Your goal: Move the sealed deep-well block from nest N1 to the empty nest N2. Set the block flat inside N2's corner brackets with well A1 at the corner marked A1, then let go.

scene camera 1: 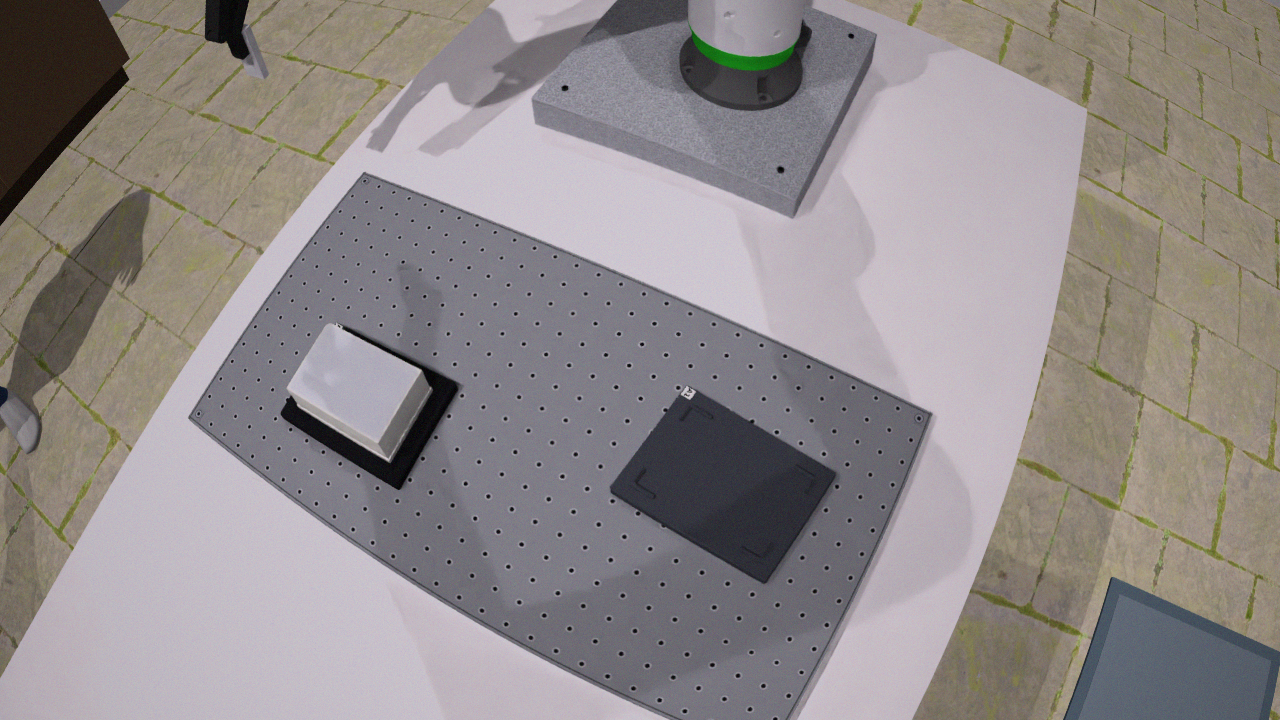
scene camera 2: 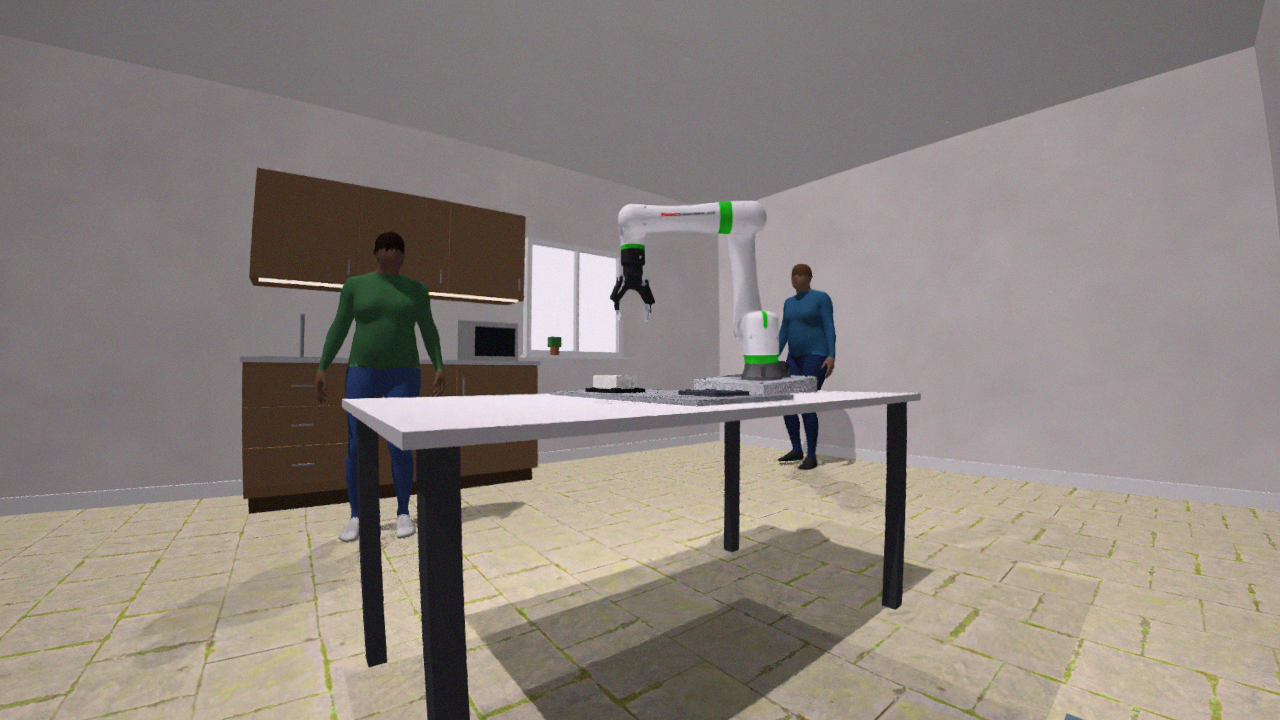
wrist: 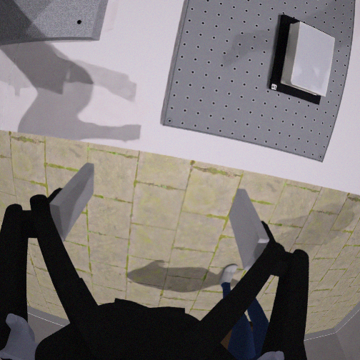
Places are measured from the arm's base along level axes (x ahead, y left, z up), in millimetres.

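Pixels of known places: gripper, between the fingertips: [scene camera 1: 301,32] [scene camera 2: 633,320]; arm's base, origin of its link: [scene camera 1: 741,67] [scene camera 2: 761,378].
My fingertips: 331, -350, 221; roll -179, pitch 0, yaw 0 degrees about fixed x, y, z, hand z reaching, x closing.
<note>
For each thing: its top centre in the pictures, then the offset to it from my fingertips, as dx, dy, dz. "spot": a spot on its surface instead. Level surfaces: height alone.
- sealed deep-well block, centre of its top: [scene camera 1: 350,379] [scene camera 2: 614,375] +226, +200, -207
- black nest N1, centre of its top: [scene camera 1: 361,398] [scene camera 2: 614,387] +226, +200, -245
- dark nest N2, centre of its top: [scene camera 1: 726,481] [scene camera 2: 713,389] +138, +543, -245
- small white label, a spot on its surface: [scene camera 1: 687,392] spot: +75, +474, -248
- grey perforated board, height of its surface: dz -260
- white table, height of its surface: dz -273
The sealed deep-well block [scene camera 1: 358,380] [scene camera 2: 613,381] [wrist: 310,57], white with a pale smooth top, sits on the black nest N1 [scene camera 1: 420,434] [wrist: 281,55]. Its well A1 cannot be made out. The dark nest N2 [scene camera 1: 725,483] [scene camera 2: 713,393] is empty, with four corner brackets and a small white label [scene camera 1: 687,392] at one corner. N2 does not show in the wrist view. My gripper [scene camera 2: 632,313] [wrist: 163,190] is open and empty, high above table level and apart from the block. In scene camera 1, part of a finger shows at the top left.
Both nests lie on a grey perforated board [scene camera 1: 537,358] [wrist: 215,75] on the white table [scene camera 1: 179,573] [scene camera 2: 501,413]. The arm's base stands on a raised grey slab [scene camera 1: 626,116] [scene camera 2: 716,385] behind the board. Two people [scene camera 2: 384,322] [scene camera 2: 807,322] stand beyond the table.
</note>
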